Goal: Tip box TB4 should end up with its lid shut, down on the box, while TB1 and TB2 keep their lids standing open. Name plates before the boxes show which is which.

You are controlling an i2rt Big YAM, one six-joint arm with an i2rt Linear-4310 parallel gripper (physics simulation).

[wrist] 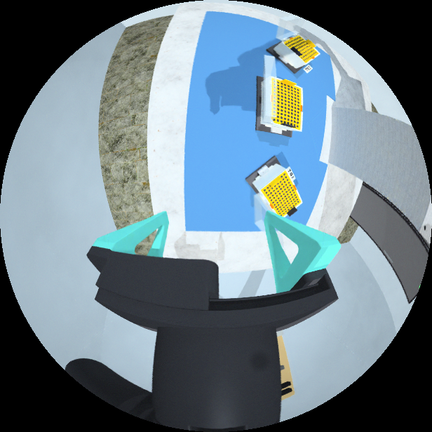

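Three tip boxes with yellow, dotted racks stand on the blue mat (pixel 220 165). The lowest box (pixel 281 194) has a plate (pixel 291 173) that seems to read TB1. The top box (pixel 302 50) has a plate (pixel 308 68) that seems to read TB2. The middle box (pixel 287 105) shows no readable plate; by elimination it is TB4. Its clear lid (pixel 269 70) appears to stand open at its upper left. Clear panels by the other two boxes look like open lids, seen faintly. My gripper (pixel 216 216) is open and empty, its right fingertip overlapping the lowest box's lower edge in view.
A pale table border (pixel 167 125) surrounds the mat, with a mottled stone-like strip (pixel 125 125) left of it. A large grey panel (pixel 380 145) and a dark panel (pixel 392 240) lie at the right. A tan piece (pixel 286 370) shows beside the gripper body.
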